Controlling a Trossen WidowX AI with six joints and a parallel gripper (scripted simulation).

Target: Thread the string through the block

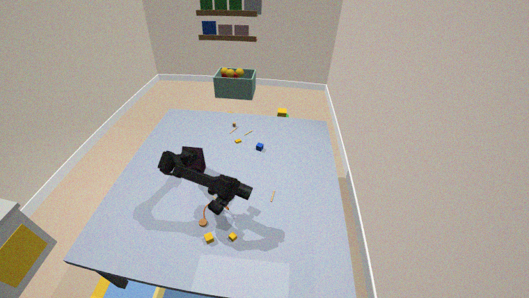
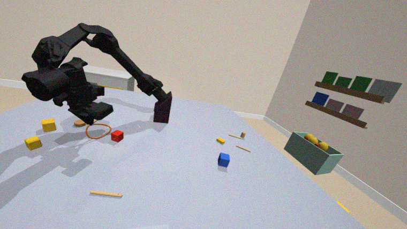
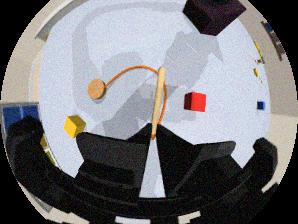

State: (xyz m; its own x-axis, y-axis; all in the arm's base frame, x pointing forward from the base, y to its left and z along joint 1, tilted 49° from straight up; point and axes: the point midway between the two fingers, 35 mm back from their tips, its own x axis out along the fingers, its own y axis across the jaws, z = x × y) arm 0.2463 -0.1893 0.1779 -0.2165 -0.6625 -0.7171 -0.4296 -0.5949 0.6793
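The red block is 90 mm to the left of my gripper tip and 40 mm below it. The rest, counted from my gripper tip: blue cube 490 mm to the left, 130 mm ahead, 40 mm below; small yellow piece 550 mm to the left, 50 mm below, 30 mm behind; round wooden button 90 mm behind, 80 mm to the right, 50 mm below.
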